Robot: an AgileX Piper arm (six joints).
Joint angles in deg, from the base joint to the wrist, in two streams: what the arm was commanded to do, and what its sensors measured. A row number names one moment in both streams.
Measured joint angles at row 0:
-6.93 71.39 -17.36 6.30 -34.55 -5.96
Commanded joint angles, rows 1 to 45:
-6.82 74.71 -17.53 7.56 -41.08 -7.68
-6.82 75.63 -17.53 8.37 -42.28 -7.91
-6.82 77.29 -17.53 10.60 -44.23 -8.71
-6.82 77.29 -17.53 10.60 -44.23 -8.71
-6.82 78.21 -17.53 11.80 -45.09 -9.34
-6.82 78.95 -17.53 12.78 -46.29 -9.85
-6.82 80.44 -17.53 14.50 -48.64 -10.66
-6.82 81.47 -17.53 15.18 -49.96 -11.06
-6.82 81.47 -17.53 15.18 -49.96 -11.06
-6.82 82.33 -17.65 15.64 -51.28 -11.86
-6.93 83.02 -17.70 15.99 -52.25 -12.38
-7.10 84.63 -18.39 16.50 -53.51 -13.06
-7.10 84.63 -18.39 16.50 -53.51 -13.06
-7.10 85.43 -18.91 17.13 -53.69 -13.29
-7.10 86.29 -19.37 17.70 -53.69 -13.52
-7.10 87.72 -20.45 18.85 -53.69 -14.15
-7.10 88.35 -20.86 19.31 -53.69 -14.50
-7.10 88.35 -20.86 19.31 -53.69 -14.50
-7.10 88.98 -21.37 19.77 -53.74 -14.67
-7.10 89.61 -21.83 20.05 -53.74 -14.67
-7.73 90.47 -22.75 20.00 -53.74 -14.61
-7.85 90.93 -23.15 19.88 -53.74 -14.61
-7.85 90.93 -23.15 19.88 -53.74 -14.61
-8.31 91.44 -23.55 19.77 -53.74 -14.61
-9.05 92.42 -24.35 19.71 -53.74 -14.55
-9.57 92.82 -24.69 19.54 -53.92 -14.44
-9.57 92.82 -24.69 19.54 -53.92 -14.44
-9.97 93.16 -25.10 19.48 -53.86 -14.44
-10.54 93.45 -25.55 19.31 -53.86 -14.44
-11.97 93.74 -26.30 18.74 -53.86 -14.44
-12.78 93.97 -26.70 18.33 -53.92 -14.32
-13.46 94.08 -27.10 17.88 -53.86 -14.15
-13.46 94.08 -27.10 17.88 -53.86 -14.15
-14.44 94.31 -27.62 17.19 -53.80 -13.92
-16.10 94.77 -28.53 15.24 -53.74 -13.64
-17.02 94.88 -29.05 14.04 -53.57 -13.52
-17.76 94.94 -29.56 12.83 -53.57 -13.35
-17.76 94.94 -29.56 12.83 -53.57 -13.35
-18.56 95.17 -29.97 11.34 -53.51 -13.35
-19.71 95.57 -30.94 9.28 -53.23 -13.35
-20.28 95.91 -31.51 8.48 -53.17 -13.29
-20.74 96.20 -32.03 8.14 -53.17 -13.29
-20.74 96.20 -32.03 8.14 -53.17 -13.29
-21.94 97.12 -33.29 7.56 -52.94 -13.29
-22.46 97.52 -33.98 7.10 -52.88 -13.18
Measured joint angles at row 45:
-20.86 96.66 -32.20 8.77 -52.77 -13.46
